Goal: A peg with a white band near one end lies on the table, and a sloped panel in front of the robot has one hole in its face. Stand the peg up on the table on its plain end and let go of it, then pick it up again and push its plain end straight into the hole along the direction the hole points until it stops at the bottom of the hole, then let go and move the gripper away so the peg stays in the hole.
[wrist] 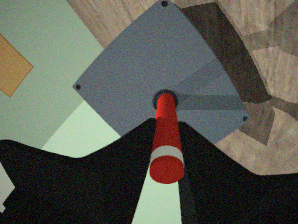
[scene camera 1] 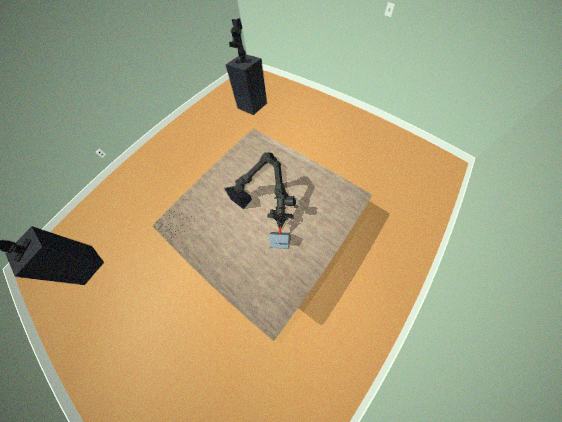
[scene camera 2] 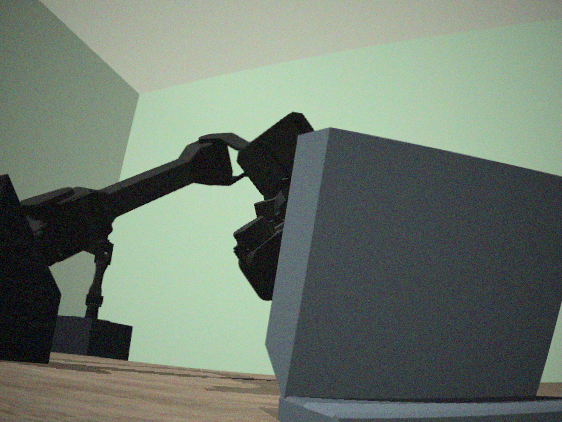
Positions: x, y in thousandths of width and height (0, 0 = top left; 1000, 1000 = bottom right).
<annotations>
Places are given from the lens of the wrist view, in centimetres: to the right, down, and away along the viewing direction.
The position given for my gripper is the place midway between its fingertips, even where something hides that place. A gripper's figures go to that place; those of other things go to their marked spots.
my gripper (wrist: 559, 565): 1, 1, 9
red peg (wrist: 559, 739): 1, 2, 6
</annotations>
